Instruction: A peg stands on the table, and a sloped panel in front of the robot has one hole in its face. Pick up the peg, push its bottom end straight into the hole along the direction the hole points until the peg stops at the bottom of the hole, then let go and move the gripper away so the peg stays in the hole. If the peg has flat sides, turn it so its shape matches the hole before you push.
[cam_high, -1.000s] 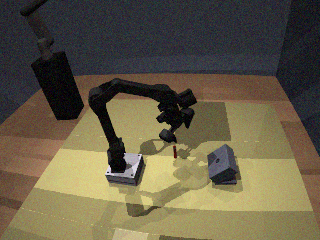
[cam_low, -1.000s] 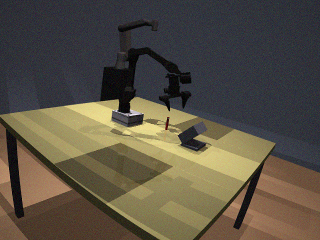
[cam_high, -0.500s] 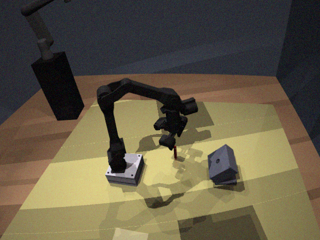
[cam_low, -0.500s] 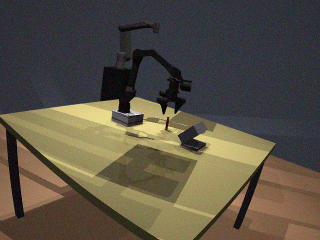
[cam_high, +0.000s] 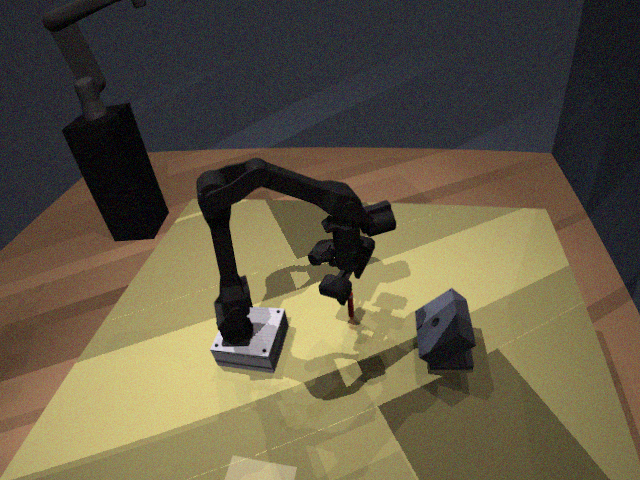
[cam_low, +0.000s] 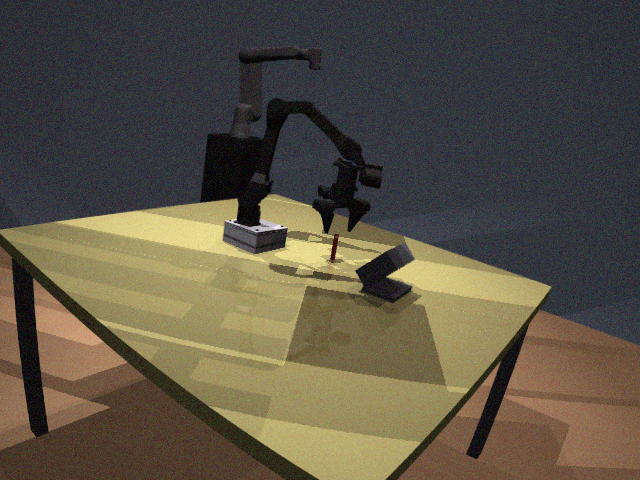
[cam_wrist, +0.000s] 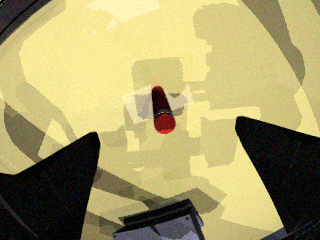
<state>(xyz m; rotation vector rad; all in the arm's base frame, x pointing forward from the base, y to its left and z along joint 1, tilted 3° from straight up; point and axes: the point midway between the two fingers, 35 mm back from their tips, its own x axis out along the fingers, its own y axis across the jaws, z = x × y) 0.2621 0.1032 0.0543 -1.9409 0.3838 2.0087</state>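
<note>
My gripper tip is now 3 cm above the red peg. The rest, counted from my gripper tip: sloped panel (20 cm ahead, 11 cm to the right, 2 cm below).
</note>
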